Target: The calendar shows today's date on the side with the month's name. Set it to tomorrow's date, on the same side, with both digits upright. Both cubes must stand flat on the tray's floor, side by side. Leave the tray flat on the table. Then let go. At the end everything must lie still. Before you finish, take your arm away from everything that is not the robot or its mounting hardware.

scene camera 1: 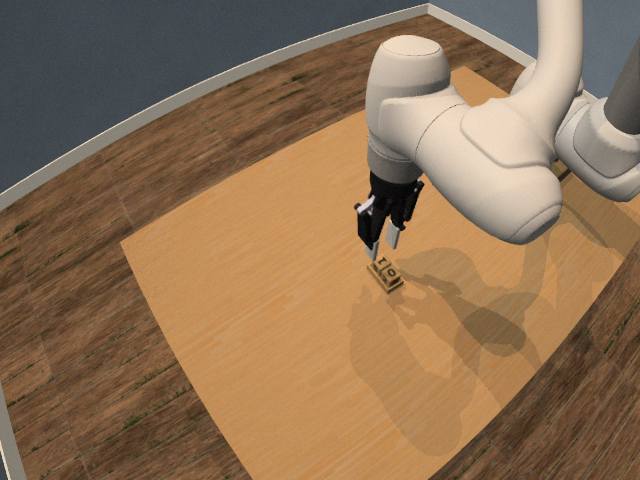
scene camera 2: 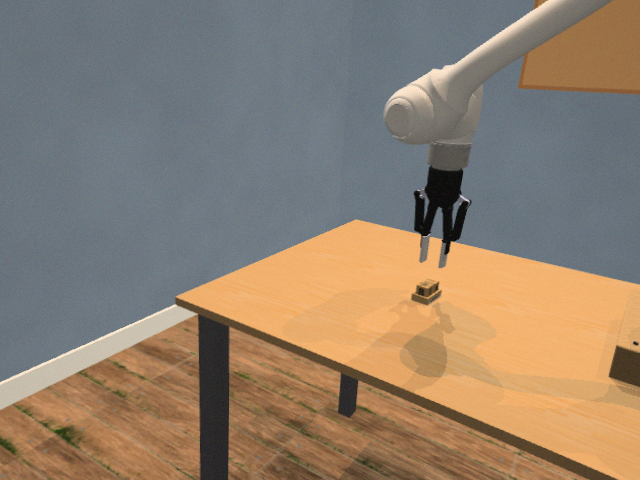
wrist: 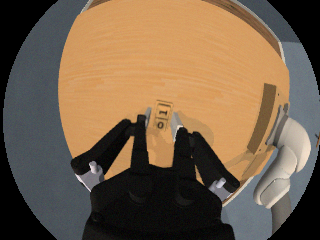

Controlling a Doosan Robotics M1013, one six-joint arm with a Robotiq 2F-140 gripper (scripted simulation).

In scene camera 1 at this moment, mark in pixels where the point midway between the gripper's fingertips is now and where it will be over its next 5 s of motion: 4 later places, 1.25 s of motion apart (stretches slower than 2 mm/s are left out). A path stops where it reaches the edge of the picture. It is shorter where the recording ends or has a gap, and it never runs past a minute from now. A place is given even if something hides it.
The gripper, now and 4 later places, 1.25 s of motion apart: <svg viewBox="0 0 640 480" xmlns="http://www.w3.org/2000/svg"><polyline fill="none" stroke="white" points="380,249 379,257 380,263 388,249 389,239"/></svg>
